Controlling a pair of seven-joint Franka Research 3 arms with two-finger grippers.
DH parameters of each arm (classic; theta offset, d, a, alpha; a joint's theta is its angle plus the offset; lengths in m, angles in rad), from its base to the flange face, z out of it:
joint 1: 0 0.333 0 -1.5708
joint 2: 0 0 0 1.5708
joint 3: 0 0.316 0.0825 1.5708
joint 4: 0 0 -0.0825 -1.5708
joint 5: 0 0.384 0 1.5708
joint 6: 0 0 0.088 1.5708
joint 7: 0 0.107 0 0
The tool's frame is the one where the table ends.
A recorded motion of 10 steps. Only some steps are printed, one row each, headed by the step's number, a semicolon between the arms.
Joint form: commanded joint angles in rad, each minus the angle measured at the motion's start. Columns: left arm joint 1, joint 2, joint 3, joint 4, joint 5, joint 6, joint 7; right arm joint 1, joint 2, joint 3, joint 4, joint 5, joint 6, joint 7.
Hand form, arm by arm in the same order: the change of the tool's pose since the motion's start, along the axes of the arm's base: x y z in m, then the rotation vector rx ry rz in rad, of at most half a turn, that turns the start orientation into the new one. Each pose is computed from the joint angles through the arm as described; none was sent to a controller.
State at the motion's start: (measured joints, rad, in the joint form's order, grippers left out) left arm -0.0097 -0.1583 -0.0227 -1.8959 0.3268 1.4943 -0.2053; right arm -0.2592 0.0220 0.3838 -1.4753 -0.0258 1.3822 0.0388
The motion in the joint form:
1: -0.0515 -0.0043 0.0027 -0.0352 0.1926 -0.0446 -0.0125; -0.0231 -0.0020 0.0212 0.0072 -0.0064 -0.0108 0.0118
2: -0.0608 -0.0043 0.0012 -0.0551 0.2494 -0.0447 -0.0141; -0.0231 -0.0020 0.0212 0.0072 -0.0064 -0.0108 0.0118
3: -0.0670 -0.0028 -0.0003 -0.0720 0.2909 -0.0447 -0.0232; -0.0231 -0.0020 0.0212 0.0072 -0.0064 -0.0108 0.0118
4: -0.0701 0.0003 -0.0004 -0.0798 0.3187 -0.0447 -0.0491; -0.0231 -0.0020 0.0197 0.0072 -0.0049 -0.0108 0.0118
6: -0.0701 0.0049 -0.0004 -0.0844 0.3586 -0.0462 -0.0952; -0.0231 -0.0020 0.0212 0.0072 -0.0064 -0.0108 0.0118
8: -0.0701 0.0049 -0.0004 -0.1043 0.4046 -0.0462 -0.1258; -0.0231 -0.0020 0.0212 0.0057 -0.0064 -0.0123 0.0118
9: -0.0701 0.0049 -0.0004 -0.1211 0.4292 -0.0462 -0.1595; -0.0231 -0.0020 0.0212 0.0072 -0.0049 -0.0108 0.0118
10: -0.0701 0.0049 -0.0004 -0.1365 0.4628 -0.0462 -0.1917; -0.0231 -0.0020 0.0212 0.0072 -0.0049 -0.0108 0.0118
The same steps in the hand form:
1: -0.0064 -0.0014 -0.0069 0.1991 0.0553 -0.0543; -0.0016 -0.0020 0.0035 -0.0082 0.0003 -0.0144
2: -0.0073 -0.0008 -0.0123 0.2571 0.0690 -0.0752; -0.0016 -0.0020 0.0035 -0.0082 0.0003 -0.0144
3: -0.0078 -0.0004 -0.0179 0.3015 0.0786 -0.0848; -0.0016 -0.0020 0.0035 -0.0082 0.0003 -0.0144
4: -0.0073 0.0007 -0.0209 0.3357 0.0737 -0.0729; -0.0016 -0.0026 0.0035 -0.0067 0.0005 -0.0158
6: -0.0060 0.0043 -0.0224 0.3865 0.0566 -0.0430; -0.0016 -0.0020 0.0035 -0.0082 0.0003 -0.0144
8: -0.0072 0.0085 -0.0277 0.4401 0.0543 -0.0314; -0.0018 -0.0020 0.0028 -0.0085 0.0033 -0.0144
9: -0.0086 0.0108 -0.0332 0.4735 0.0490 -0.0132; -0.0017 -0.0018 0.0035 -0.0067 0.0005 -0.0143
10: -0.0096 0.0138 -0.0373 0.5149 0.0408 0.0010; -0.0017 -0.0018 0.0035 -0.0067 0.0005 -0.0143

